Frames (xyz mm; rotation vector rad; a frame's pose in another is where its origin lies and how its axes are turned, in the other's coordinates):
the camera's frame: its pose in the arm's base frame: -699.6 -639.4 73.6 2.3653 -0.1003 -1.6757
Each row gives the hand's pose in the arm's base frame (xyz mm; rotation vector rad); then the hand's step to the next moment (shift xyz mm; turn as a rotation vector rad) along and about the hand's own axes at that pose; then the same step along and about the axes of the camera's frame.
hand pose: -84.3 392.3 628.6 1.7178 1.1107 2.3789
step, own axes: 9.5 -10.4 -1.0 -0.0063 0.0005 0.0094
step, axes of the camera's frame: -7.0 -10.8 5.7 0.0064 -0.0021 -0.0091
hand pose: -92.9 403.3 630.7 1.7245 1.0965 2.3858
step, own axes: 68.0 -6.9 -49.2 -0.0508 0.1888 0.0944
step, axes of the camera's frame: -66.9 -0.2 51.2 0.0134 0.1397 -0.1656
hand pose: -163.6 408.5 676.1 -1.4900 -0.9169 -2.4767
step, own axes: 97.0 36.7 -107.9 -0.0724 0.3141 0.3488
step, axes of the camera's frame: -82.8 70.9 102.6 -0.0192 0.1577 -0.4476
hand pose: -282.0 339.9 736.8 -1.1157 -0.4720 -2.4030
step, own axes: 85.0 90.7 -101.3 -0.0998 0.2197 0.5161
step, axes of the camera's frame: -7.1 139.6 78.5 -0.0922 0.0189 -0.5619
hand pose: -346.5 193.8 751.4 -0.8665 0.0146 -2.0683
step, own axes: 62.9 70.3 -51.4 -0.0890 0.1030 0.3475
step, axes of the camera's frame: 41.9 95.1 27.2 -0.0801 -0.0313 -0.3632
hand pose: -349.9 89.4 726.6 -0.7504 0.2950 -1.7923
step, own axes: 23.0 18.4 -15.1 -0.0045 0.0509 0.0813
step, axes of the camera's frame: 18.6 26.0 8.5 0.0001 0.0158 -0.0947
